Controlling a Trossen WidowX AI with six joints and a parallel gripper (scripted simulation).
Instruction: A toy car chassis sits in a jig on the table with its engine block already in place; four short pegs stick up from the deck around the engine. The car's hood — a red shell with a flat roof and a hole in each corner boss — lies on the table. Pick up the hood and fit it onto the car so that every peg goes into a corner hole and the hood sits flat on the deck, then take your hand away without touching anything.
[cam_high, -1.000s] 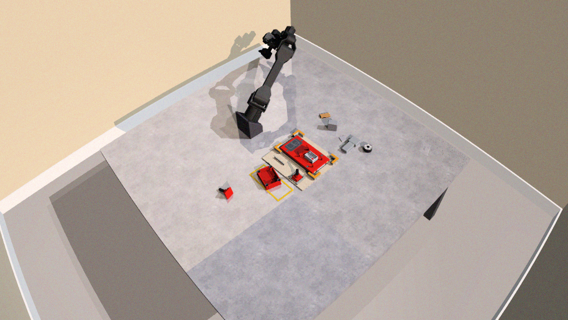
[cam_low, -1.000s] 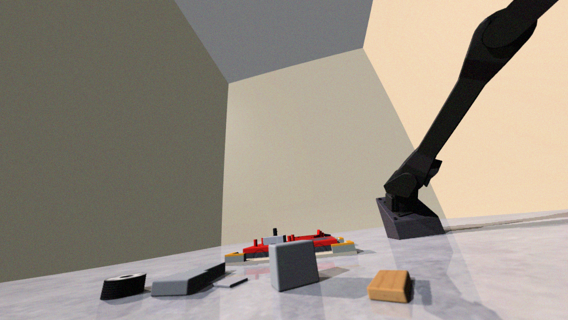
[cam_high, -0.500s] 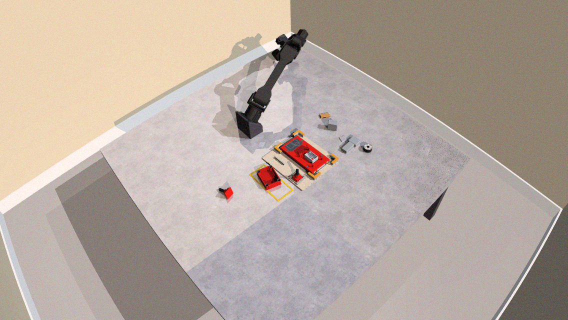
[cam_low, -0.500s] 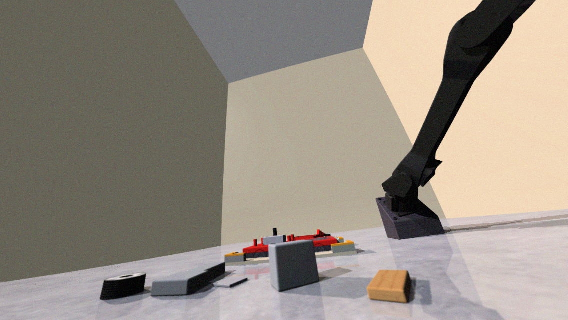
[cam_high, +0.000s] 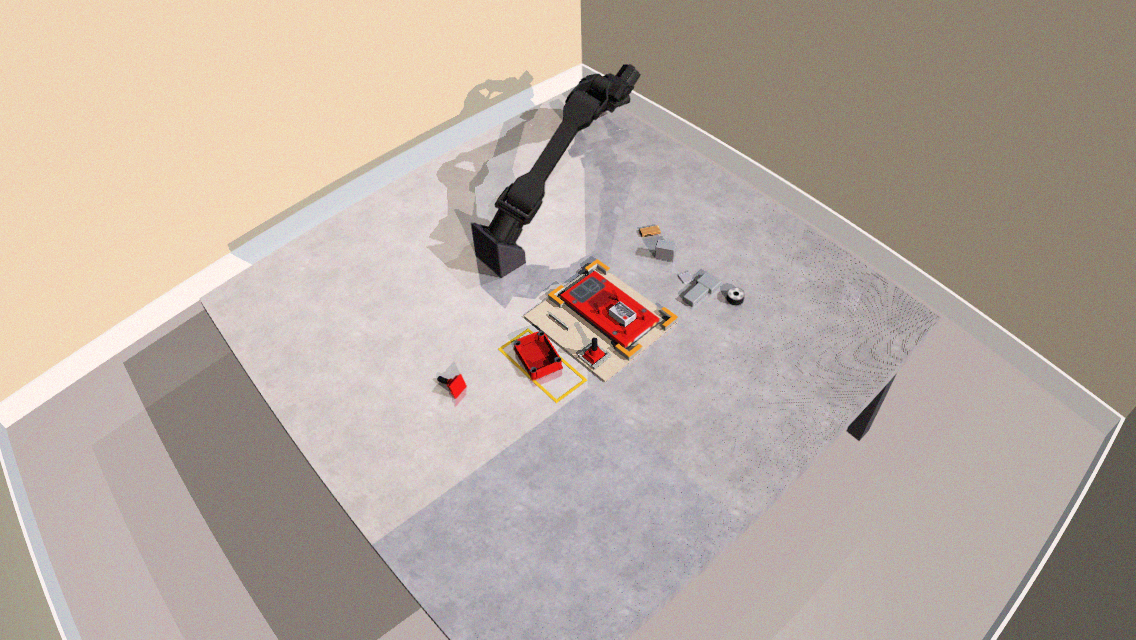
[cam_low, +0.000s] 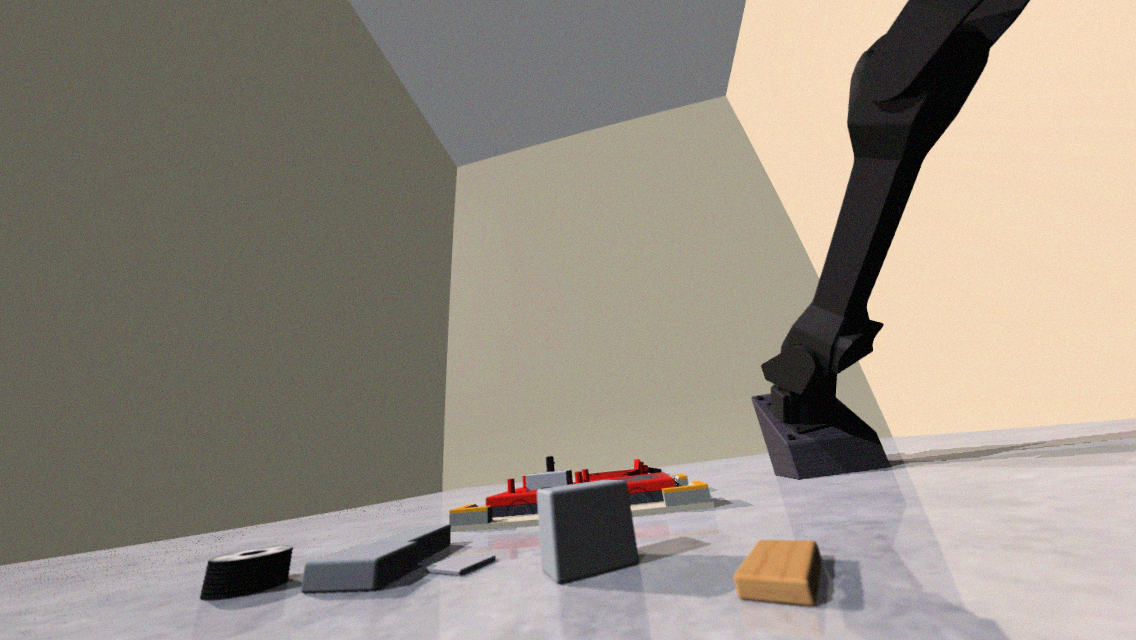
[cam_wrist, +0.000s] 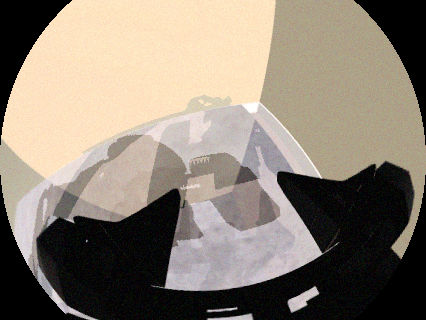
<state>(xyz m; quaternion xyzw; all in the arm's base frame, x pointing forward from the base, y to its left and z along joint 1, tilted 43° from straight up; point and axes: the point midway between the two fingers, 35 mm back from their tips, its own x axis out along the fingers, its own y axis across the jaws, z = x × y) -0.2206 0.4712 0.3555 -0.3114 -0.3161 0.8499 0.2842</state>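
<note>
Now: the red hood 52 cm ahead of my gripper tip, 75 cm to the right of it and 1 cm below it. Also, from my gripper tip: grey engine block: 59 cm ahead, 56 cm to the right, 1 cm above; then wooden block: 46 cm ahead, 29 cm to the right, 1 cm below.
</note>
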